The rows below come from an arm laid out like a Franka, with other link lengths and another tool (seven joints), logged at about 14 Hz.
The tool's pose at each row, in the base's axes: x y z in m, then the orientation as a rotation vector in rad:
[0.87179 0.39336 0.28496 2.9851 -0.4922 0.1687]
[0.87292 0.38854 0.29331 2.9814 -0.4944 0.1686]
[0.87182 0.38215 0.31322 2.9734 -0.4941 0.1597]
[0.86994 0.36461 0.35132 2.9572 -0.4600 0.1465]
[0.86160 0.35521 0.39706 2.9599 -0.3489 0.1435]
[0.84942 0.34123 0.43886 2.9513 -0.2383 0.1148]
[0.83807 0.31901 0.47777 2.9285 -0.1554 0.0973]
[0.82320 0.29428 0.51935 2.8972 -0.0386 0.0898]
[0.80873 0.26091 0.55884 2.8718 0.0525 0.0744]
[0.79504 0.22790 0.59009 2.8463 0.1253 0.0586]
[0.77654 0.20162 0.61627 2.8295 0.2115 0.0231]
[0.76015 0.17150 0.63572 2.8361 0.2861 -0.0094]
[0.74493 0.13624 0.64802 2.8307 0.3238 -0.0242]
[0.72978 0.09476 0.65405 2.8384 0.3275 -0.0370]
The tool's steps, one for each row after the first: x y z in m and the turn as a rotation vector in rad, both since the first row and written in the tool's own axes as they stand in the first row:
[0.00364 0.00493 -0.00753 -0.0034 0.0005 0.0016]
[0.00714 0.01313 -0.02648 -0.0126 -0.0037 0.0015]
[0.01571 0.03374 -0.06204 -0.0343 -0.0070 -0.0207]
[0.01663 0.04949 -0.10677 -0.0422 -0.0031 -0.0949]
[0.01487 0.07043 -0.14738 -0.0612 -0.0144 -0.1700]
[0.01609 0.09860 -0.18401 -0.0884 -0.0178 -0.2268]
[0.01513 0.13052 -0.22328 -0.1197 -0.0121 -0.3072]
[0.01699 0.17025 -0.25934 -0.1434 -0.0143 -0.3714]
[0.01841 0.20863 -0.28724 -0.1660 -0.0180 -0.4237]
[0.01256 0.24178 -0.31143 -0.1793 -0.0368 -0.4861]
[0.00903 0.27724 -0.32829 -0.1679 -0.0585 -0.5383]
[0.00730 0.31650 -0.33733 -0.1697 -0.0670 -0.5654]
[0.00679 0.36102 -0.33937 -0.1629 -0.0771 -0.5677]

